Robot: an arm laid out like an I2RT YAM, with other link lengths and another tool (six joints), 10 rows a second.
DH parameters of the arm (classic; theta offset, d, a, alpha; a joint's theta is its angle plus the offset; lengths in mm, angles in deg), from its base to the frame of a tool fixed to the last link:
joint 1: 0 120.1 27.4 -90
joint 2: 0 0 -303.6 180
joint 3: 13.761 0 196.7 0
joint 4: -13.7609 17.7 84.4 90
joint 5: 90 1.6 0 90
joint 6: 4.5 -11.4 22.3 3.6
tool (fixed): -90 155.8 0 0
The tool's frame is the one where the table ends.
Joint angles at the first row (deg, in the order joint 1, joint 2, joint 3, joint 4, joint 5, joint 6):
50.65, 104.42, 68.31, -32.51, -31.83, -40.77
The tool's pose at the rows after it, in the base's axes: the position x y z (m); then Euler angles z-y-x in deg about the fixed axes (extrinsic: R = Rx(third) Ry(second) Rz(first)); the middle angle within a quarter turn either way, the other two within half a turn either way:
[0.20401 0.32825 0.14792 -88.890 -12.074 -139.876]
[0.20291 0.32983 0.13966 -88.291 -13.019 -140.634]
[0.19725 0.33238 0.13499 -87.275 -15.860 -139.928]
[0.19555 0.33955 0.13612 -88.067 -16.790 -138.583]
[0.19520 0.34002 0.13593 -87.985 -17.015 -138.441]
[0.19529 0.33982 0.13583 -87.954 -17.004 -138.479]
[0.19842 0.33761 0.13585 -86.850 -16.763 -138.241]
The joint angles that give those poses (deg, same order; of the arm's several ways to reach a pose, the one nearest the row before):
50.98, 104.57, 68.14, -31.49, -31.92, -40.80
51.18, 105.95, 68.12, -31.37, -32.18, -40.62
51.18, 107.17, 68.20, -31.75, -34.87, -40.80
51.59, 107.79, 68.51, -30.59, -36.21, -41.21
51.59, 107.90, 68.53, -30.55, -36.47, -41.21
51.57, 107.90, 68.53, -30.59, -36.45, -41.21
50.96, 107.90, 68.53, -30.65, -36.66, -40.66

